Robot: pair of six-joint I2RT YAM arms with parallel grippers.
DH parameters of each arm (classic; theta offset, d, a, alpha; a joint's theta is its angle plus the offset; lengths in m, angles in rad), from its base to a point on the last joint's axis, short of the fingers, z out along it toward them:
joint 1: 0 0.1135 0.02 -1.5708
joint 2: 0 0 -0.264 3.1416
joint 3: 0.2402 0 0.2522 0
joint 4: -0.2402 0 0.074 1.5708
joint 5: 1.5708 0 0 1.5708
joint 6: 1.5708 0.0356 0 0
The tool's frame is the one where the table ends.
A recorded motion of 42 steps. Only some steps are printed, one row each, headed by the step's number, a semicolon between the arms.
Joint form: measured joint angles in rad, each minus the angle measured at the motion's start. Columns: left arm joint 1, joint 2, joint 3, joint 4, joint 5, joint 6; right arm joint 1, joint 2, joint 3, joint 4, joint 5, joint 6.
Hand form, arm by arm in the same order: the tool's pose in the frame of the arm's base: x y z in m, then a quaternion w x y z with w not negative. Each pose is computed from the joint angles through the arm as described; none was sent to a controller.
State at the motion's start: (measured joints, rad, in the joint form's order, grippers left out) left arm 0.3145 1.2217 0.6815 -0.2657 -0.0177 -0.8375; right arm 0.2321 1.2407 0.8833 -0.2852 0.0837 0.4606
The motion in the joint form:
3: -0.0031 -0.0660 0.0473 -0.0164 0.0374 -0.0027; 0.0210 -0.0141 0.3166 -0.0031 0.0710 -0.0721
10: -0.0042 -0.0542 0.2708 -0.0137 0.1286 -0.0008; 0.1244 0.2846 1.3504 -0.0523 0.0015 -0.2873
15: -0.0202 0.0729 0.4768 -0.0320 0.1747 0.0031; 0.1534 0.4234 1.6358 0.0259 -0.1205 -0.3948
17: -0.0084 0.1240 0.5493 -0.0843 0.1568 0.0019; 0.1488 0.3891 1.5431 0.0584 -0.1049 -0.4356
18: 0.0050 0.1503 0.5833 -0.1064 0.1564 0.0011; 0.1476 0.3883 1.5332 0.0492 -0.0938 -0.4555
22: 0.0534 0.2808 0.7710 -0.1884 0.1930 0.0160; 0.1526 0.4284 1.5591 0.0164 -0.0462 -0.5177
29: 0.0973 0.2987 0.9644 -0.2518 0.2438 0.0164; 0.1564 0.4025 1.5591 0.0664 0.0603 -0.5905
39: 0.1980 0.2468 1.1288 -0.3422 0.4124 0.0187; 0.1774 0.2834 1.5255 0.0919 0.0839 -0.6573
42: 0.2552 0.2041 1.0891 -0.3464 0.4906 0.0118; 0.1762 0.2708 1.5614 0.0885 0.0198 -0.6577
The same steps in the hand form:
3: 0.2330 0.0743 0.2369 0.40081 -0.49125 0.76429 -0.11779; 0.2736 0.0651 0.3816 0.57553 0.09988 0.80192 0.12534
10: 0.2533 0.0771 0.3107 0.48157 -0.44191 0.73525 -0.17947; 0.2419 0.0869 0.6218 0.80215 -0.01659 0.56494 0.19269
15: 0.2867 0.0811 0.3477 0.49955 -0.41371 0.73247 -0.20686; 0.2319 0.0955 0.6620 0.85901 -0.09060 0.45982 0.20604
17: 0.2961 0.0884 0.3534 0.49020 -0.42800 0.73404 -0.19418; 0.2376 0.0959 0.6533 0.85826 -0.09409 0.47061 0.18181
18: 0.3004 0.0942 0.3554 0.48547 -0.43570 0.73385 -0.18961; 0.2405 0.0963 0.6504 0.85633 -0.09517 0.47851 0.16933
22: 0.3243 0.1183 0.3719 0.47655 -0.44372 0.73547 -0.18734; 0.2556 0.1020 0.6432 0.85109 -0.09558 0.49935 0.13101
29: 0.3172 0.1298 0.4258 0.52173 -0.42636 0.71019 -0.20407; 0.2409 0.0931 0.6541 0.87468 -0.06030 0.47436 0.07926
39: 0.2741 0.1385 0.4867 0.56453 -0.38761 0.68639 -0.24480; 0.1863 0.0744 0.6743 0.90039 -0.05432 0.42744 0.06033
42: 0.2564 0.1450 0.4861 0.56110 -0.38766 0.68358 -0.25999; 0.1694 0.0693 0.6831 0.91015 -0.07547 0.40031 0.07539

